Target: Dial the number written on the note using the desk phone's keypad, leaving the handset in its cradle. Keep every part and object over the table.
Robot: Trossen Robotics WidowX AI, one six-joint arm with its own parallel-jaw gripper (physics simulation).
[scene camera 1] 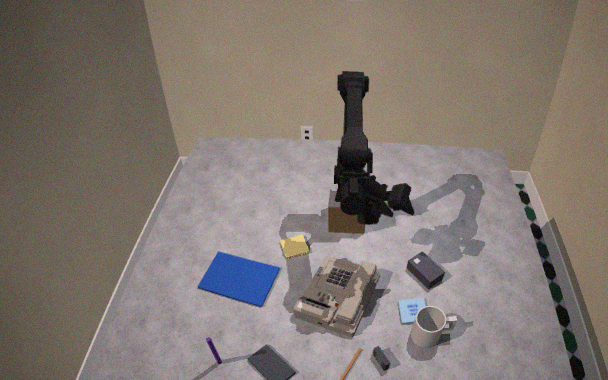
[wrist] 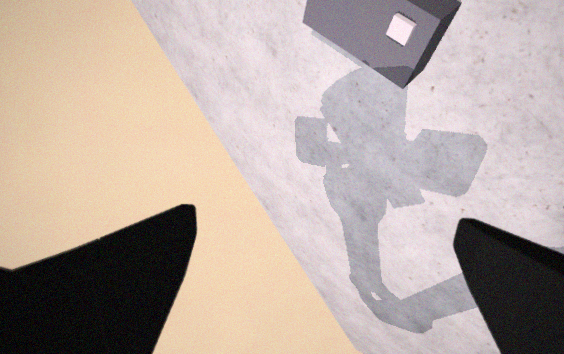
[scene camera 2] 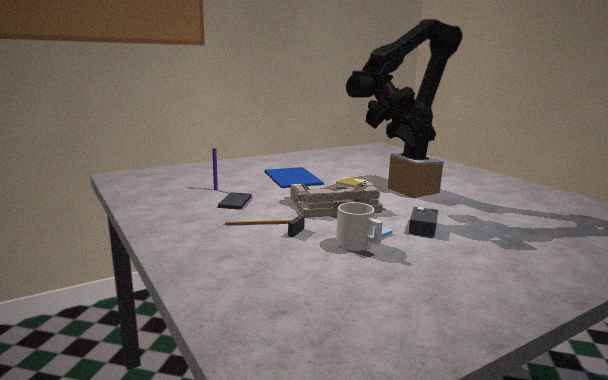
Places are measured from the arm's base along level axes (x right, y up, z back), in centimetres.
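Where they show: gripper, fingertip midpoint: [scene camera 1: 402, 214] [wrist: 327, 225] [scene camera 2: 415, 139]; arm's base at its link origin: [scene camera 2: 414, 156].
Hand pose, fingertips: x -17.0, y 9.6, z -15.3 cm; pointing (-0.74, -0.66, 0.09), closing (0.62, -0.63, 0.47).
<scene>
Things, the pixels of their top centre, and the offset from my fingertips.
- beige desk phone at its top centre: [scene camera 1: 338, 288] [scene camera 2: 334, 190] dx +14.7, dy -16.3, dz -14.3 cm
- light blue note at its top centre: [scene camera 2: 370, 229] [scene camera 1: 413, 310] dx -6.5, dy -19.5, dz -16.7 cm
- dark box at its top centre: [wrist: 358, 23] [scene camera 2: 424, 212] [scene camera 1: 426, 265] dx -9.3, dy -16.4, dz -2.8 cm
- mug at its top centre: [scene camera 2: 361, 210] [scene camera 1: 437, 318] dx -11.9, dy -11.9, dz -23.5 cm
- yellow pad at its top centre: [scene camera 1: 294, 245] [scene camera 2: 350, 180] dx +30.8, dy -19.4, dz +1.4 cm
- blue sheet at its top centre: [scene camera 1: 238, 277] [scene camera 2: 292, 175] dx +44.3, dy -19.7, dz -13.5 cm
- upright purple stick at its top centre: [scene camera 1: 208, 338] [scene camera 2: 214, 148] dx +41.1, dy -7.5, dz -41.2 cm
- orange stick at its top centre: [scene camera 1: 343, 375] [scene camera 2: 260, 221] dx +9.2, dy -19.8, dz -38.7 cm
A beige desk phone [scene camera 1: 318, 289] [scene camera 2: 327, 207] stands on the table, with its dark keypad [scene camera 1: 339, 277] facing up; its handset appears to rest along one side. A light blue note [scene camera 1: 411, 311] [scene camera 2: 384, 232] with blue writing lies beside the mug, partly hidden by it in the second scene view; the writing is too small to read. My gripper [scene camera 1: 401, 214] [scene camera 2: 392, 133] [wrist: 327, 225] is open and empty, high above the table near the arm's base, away from the phone. The phone and note do not show in the wrist view.
A dark box [scene camera 1: 425, 272] [scene camera 2: 423, 223] [wrist: 360, 30] with a white square and a mug [scene camera 1: 426, 330] [scene camera 2: 354, 230] stand near the note. A yellow pad [scene camera 1: 295, 246] [scene camera 2: 351, 182], blue sheet [scene camera 1: 240, 278] [scene camera 2: 294, 177], upright purple stick [scene camera 1: 214, 351] [scene camera 2: 215, 169] and orange stick [scene camera 1: 351, 363] [scene camera 2: 257, 222] surround the phone.
</scene>
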